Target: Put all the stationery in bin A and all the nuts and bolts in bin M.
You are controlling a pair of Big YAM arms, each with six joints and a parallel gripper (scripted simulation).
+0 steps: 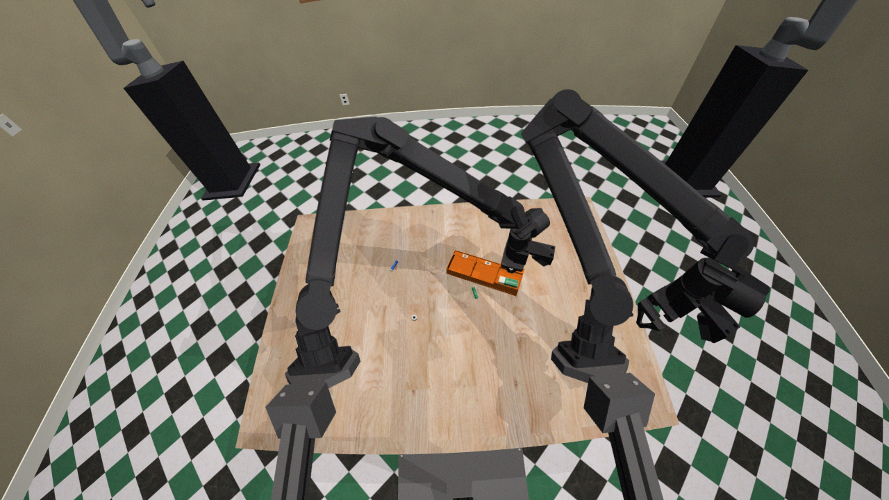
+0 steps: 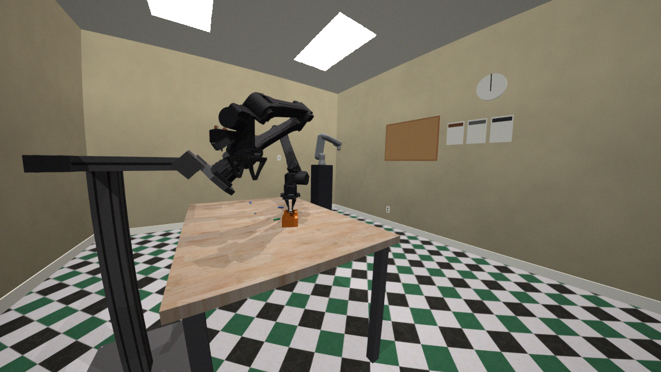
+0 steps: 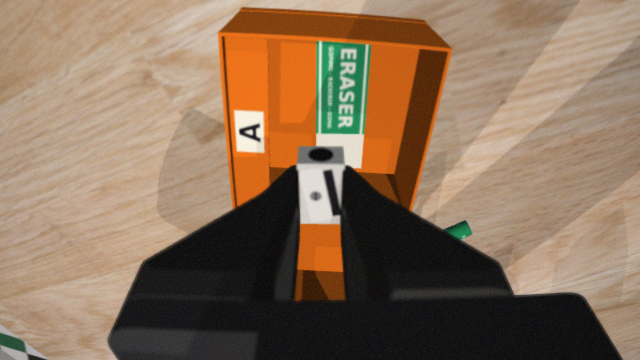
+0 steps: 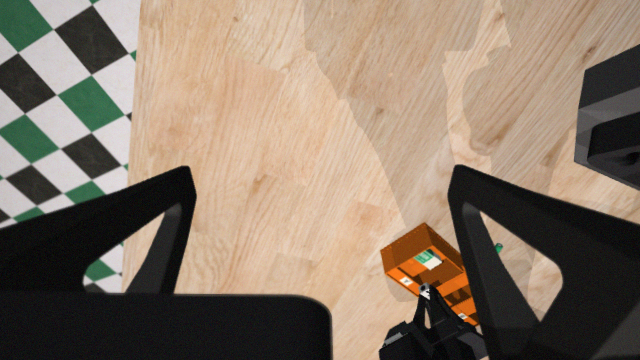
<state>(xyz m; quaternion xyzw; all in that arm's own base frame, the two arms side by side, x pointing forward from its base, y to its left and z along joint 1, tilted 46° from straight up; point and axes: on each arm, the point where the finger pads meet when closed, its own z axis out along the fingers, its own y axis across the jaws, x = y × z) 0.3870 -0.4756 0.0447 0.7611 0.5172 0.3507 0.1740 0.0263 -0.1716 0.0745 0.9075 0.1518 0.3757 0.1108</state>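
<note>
Now: left hand 70 mm above the eraser, 10 mm to the right of it and 10 mm past it. Round my left hand: hex nut (320 mm to the left, 120 mm behind, 80 mm below); pencil sharpener (right at my left hand); green cylinder (120 mm to the left, 80 mm below, 40 mm behind).
</note>
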